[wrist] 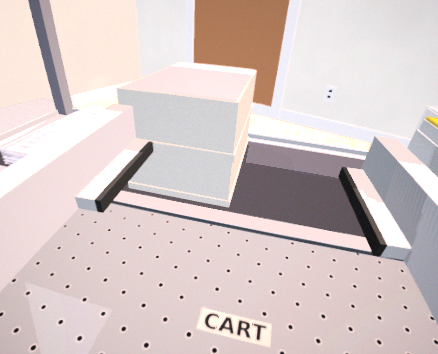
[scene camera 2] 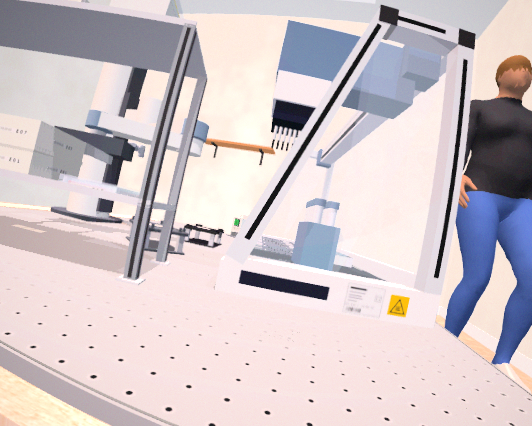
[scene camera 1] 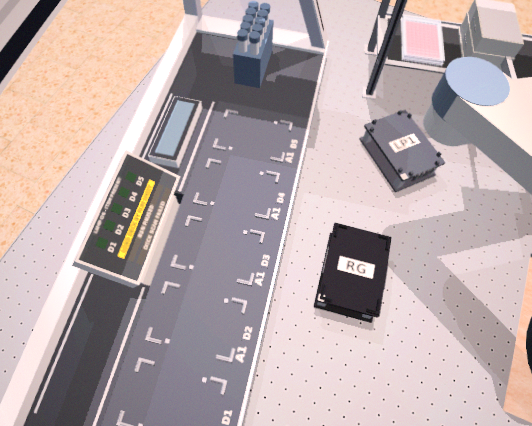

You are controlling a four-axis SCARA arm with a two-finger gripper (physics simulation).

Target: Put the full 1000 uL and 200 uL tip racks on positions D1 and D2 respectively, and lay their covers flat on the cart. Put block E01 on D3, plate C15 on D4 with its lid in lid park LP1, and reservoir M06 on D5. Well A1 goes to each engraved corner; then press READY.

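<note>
My gripper [wrist: 246, 141] is open and empty in the wrist view, its two fingers wide apart. Two pale boxes are stacked beyond the fingers, towards the left one. In scene camera 2 the upper box [scene camera 2: 19, 131] [wrist: 180, 117] reads E07 and the lower one, block E01 [scene camera 2: 14, 161] [wrist: 177, 172], reads E01. A pink plate [scene camera 1: 422, 40] lies near the stack; its label is not readable. The instrument deck [scene camera 1: 200, 250] shows corner marks for D1 to D5; D1 is partly cut off. Lid park LP1 [scene camera 1: 387, 135] is a dark stand. The tip racks and reservoir M06 are not identifiable.
A black stand marked RG [scene camera 1: 355, 290] is beside the deck. A status panel [scene camera 1: 131, 220] with a yellow bar is on its far edge. A blue tube block [scene camera 1: 250, 67] stands at the deck's end. A shelf post [scene camera 2: 162, 150] [wrist: 51, 60] rises near the plate.
</note>
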